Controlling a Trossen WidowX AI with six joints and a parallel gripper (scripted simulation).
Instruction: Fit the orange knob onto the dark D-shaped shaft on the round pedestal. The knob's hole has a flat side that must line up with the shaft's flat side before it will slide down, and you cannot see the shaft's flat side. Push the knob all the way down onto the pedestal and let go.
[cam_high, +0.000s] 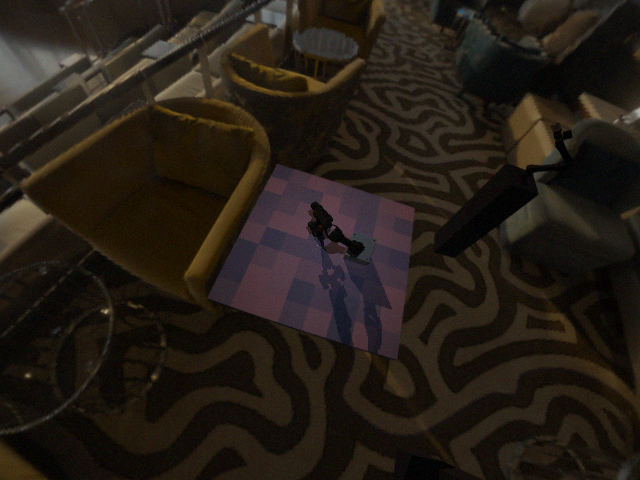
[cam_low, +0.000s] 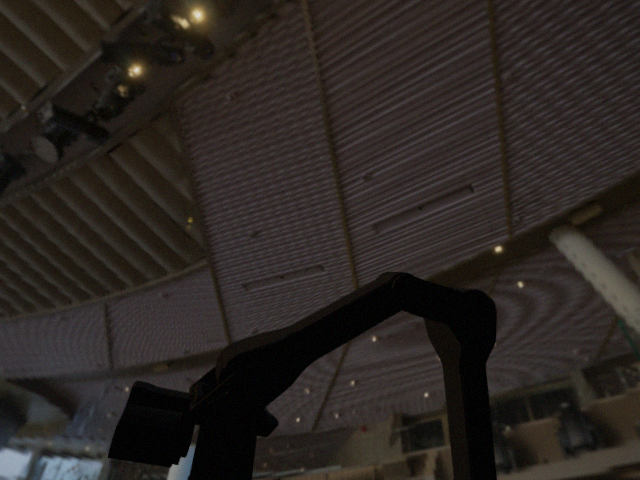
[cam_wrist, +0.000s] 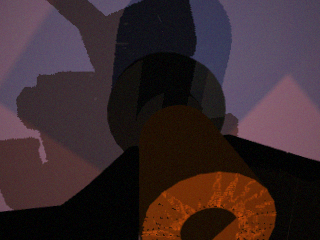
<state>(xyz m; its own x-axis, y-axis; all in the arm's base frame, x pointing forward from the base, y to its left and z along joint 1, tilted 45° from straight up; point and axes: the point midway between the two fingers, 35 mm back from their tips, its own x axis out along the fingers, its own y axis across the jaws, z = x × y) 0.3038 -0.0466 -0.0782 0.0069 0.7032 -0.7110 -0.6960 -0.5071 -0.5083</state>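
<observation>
Now: the orange knob 20 mm above my gripper tip. The rest, counted from my gripper tip: dark round pedestal (40 mm below).
</observation>
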